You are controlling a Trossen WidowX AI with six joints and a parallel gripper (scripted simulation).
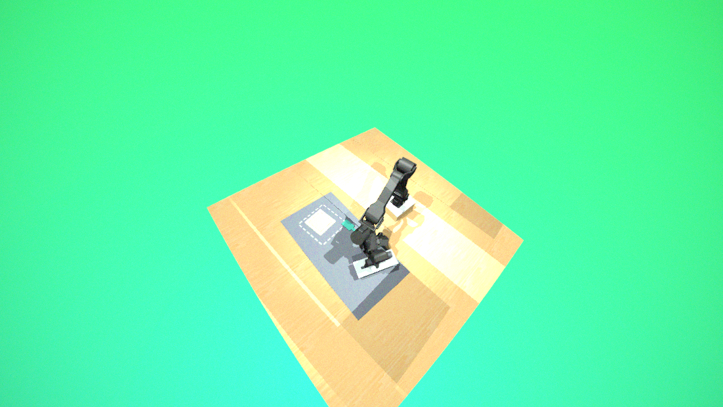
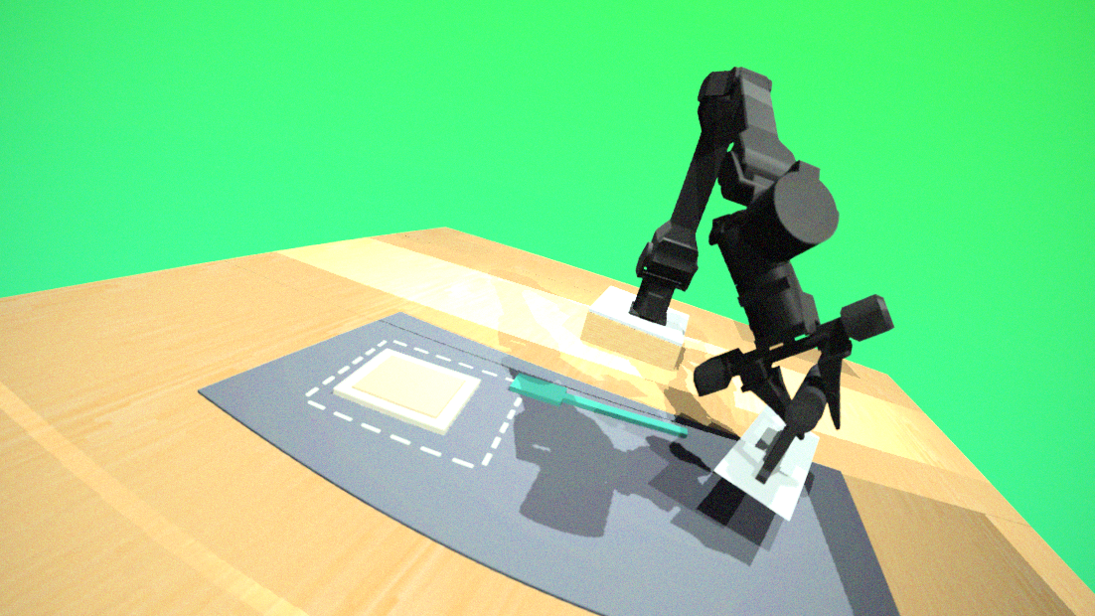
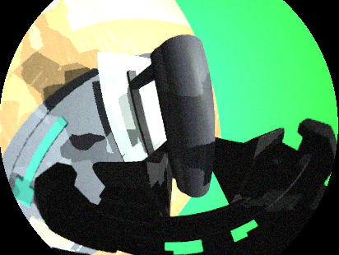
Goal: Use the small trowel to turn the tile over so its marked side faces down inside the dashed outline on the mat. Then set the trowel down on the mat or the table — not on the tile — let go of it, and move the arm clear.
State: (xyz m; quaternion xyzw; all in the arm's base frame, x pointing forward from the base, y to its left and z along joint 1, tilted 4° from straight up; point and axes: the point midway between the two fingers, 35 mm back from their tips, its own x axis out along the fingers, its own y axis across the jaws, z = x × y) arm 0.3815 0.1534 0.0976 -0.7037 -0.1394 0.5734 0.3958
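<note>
My gripper tip is now 20 mm to the left of the small trowel, 10 mm past it and 10 mm above it. From my gripper tip the other things lie so: tile (390 mm to the right, 90 mm below, 10 mm behind); then thin teal strip (230 mm to the right, 110 mm behind, 90 mm below); then grey mat (210 mm to the right, 120 mm below).
</note>
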